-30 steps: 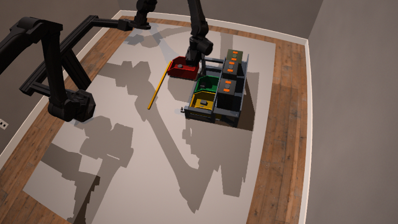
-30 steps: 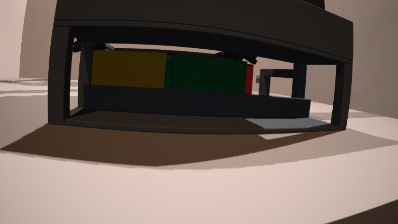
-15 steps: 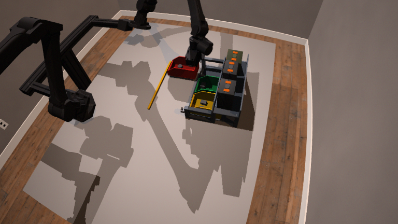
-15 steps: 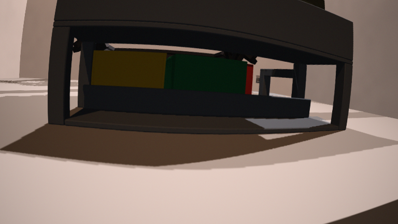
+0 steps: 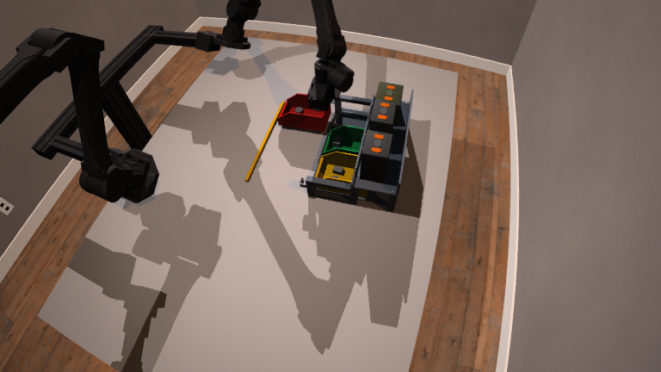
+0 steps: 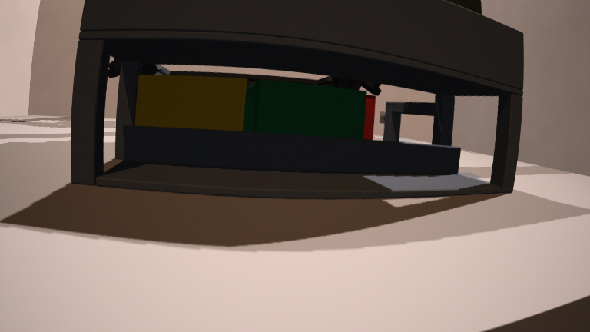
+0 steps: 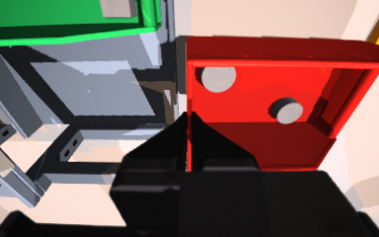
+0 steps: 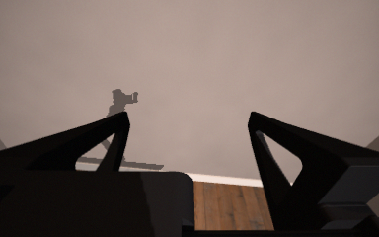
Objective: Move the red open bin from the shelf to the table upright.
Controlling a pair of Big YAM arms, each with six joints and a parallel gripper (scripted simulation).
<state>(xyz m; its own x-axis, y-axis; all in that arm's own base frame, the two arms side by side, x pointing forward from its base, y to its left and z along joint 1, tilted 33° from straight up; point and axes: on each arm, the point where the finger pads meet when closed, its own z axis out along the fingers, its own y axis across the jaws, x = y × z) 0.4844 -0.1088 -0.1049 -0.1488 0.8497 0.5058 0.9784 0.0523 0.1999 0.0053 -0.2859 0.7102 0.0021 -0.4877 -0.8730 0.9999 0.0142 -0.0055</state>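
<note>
My left hand is 80 mm past the red open bin and 30 mm above it. Also, from my left hand: grey shelf: 140 mm ahead, 100 mm to the right, 20 mm below; green bin: 110 mm ahead, 100 mm to the right, 40 mm below.
</note>
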